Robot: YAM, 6 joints.
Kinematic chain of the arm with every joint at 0, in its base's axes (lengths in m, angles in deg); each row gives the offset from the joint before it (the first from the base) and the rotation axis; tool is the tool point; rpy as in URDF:
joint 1: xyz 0 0 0.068 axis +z
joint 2: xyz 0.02 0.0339 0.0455 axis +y
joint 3: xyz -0.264 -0.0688 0 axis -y
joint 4: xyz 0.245 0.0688 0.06 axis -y
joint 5: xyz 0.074 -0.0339 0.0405 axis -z
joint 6: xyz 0.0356 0 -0.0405 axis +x
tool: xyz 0 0 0 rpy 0 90 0
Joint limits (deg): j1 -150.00..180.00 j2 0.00..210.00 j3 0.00..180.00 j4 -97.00..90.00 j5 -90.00..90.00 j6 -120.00..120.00
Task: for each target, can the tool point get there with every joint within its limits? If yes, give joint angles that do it. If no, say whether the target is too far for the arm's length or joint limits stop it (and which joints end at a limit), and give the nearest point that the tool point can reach.
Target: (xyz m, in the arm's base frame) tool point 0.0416 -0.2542 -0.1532
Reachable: yes | joints -76.84 171.28 81.50 -54.12 29.19 -22.08
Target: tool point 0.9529 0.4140 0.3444
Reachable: no: too far | nearest point 0.5782 0.2512 0.2518 | short by 0.419 m
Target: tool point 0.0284 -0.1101 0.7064
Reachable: yes | joints -85.45 82.21 134.86 22.34 -33.35 -40.07
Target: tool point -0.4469 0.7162 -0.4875
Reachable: no: too far | nearest point -0.2821 0.4521 -0.2424 | short by 0.396 m
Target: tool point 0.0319 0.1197 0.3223
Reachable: yes | joints 89.32 28.70 24.27 30.88 58.88 61.85
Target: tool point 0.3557 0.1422 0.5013
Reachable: yes | joints 17.80 99.46 114.34 -11.07 -48.43 51.86
